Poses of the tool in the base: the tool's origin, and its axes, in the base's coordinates. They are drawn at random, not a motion.
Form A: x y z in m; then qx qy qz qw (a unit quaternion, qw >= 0).
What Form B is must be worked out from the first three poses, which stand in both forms.
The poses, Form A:
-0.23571, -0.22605, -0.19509, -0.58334, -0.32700, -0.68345, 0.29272
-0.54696, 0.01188, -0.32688, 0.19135, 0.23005, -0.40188, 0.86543
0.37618, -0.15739, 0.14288, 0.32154, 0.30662, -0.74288, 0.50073
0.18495, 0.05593, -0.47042, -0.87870, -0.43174, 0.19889, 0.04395
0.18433, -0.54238, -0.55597, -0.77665, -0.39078, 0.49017, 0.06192
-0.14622, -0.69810, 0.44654, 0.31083, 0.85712, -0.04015, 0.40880
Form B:
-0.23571, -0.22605, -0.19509, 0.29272, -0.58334, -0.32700, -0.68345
-0.54696, 0.01188, -0.32688, 0.86543, 0.19135, 0.23005, -0.40188
0.37618, -0.15739, 0.14288, 0.50073, 0.32154, 0.30662, -0.74288
0.18495, 0.05593, -0.47042, 0.04395, -0.87870, -0.43174, 0.19889
0.18433, -0.54238, -0.55597, 0.06192, -0.77665, -0.39078, 0.49017
-0.14622, -0.69810, 0.44654, 0.40880, 0.31083, 0.85712, -0.04015

